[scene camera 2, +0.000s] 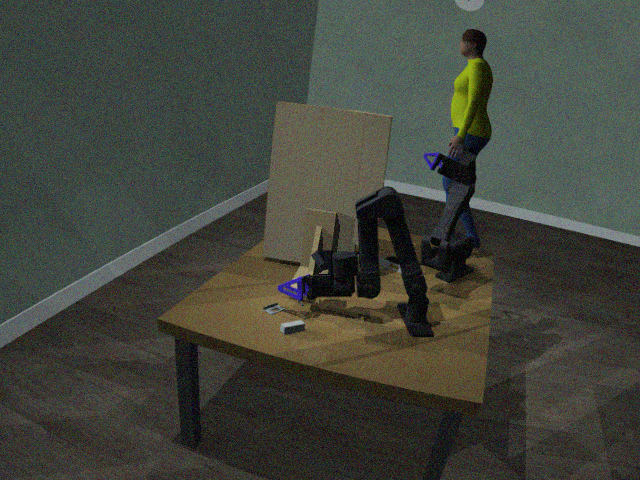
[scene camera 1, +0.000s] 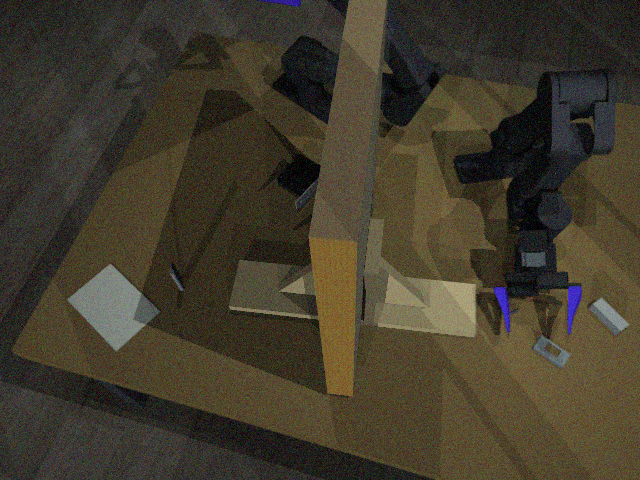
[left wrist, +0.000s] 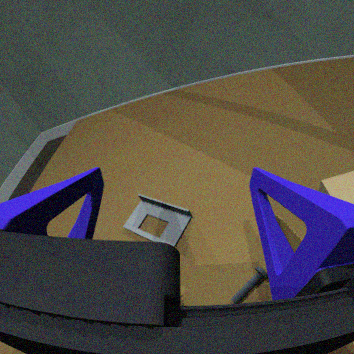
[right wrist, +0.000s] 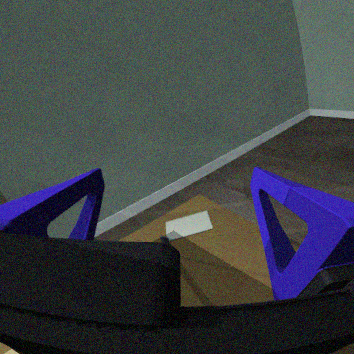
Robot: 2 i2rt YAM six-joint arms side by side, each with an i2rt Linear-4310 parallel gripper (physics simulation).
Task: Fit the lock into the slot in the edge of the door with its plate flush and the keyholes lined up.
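Frame: origin at the left arm's base, x right, y ahead, z up, level; metres.
Where they show: left gripper, fingertip midpoint: point(scene camera 2: 281, 287) point(scene camera 1: 538, 332) point(left wrist: 176, 175); right gripper, fingertip midpoint: point(scene camera 2: 431, 157) point(right wrist: 176, 175); left arm's base at its link origin: point(scene camera 2: 414, 320) point(scene camera 1: 502, 165); right arm's base at its link origin: point(scene camera 2: 455, 273) point(scene camera 1: 311, 98).
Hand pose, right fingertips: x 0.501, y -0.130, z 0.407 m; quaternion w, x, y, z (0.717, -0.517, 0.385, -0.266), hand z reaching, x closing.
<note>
Each offset is from my right fingertips to the top centre of the thing. "*": to the spot under its first point.
The door @(dx -0.130, dy +0.394, dz +0.154 m) point(scene camera 1: 338, 310) point(scene camera 2: 330, 170) stands upright in a pale wooden stand point(scene camera 1: 444, 304); the slot in its edge does not show. A dark block with a grey plate, seemingly the lock @(dx -0.069, dy +0.097, dz -0.381 m) point(scene camera 1: 298, 174), lies left of the door in scene camera 1, partly hidden by it. A grey plate with a rectangular hole @(dx -0.467, dy +0.548, dz -0.397 m) point(scene camera 1: 543, 346) point(scene camera 2: 272, 311) point(left wrist: 175, 225) lies on the table. My left gripper point(scene camera 1: 539, 332) point(scene camera 2: 281, 287) point(left wrist: 176, 175) is open and empty above the table, near that plate. My right gripper point(scene camera 2: 427, 156) point(right wrist: 176, 175) is open and empty, raised high, far from the lock.
A white block @(dx -0.586, dy +0.501, dz -0.385 m) point(scene camera 1: 608, 316) point(scene camera 2: 292, 327) lies right of the holed plate in scene camera 1. A small screw or pin @(dx -0.421, dy +0.466, dz -0.397 m) point(left wrist: 248, 286) lies by the left fingers. A white square @(* dx +0.335, dy +0.336, dz -0.406 m) point(scene camera 1: 111, 304) point(right wrist: 189, 224) and a thin dark piece @(dx +0.198, dy +0.313, dz -0.331 m) point(scene camera 1: 176, 277) lie left of the door.
</note>
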